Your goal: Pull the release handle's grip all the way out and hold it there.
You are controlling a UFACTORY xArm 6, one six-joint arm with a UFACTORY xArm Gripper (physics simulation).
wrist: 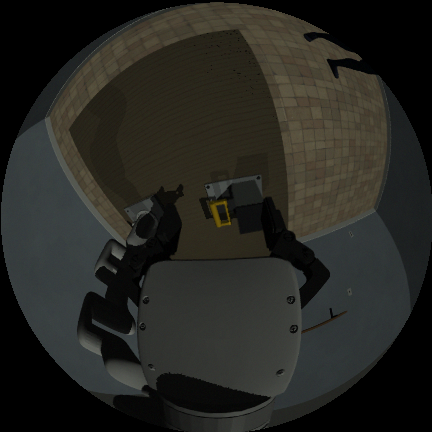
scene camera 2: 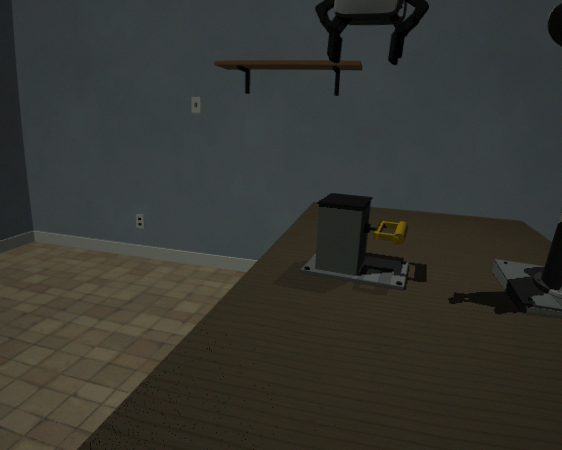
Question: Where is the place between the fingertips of my gripper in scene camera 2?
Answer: At 362,62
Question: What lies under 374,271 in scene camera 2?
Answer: A grey base plate.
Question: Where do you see a grey base plate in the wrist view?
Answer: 221,189
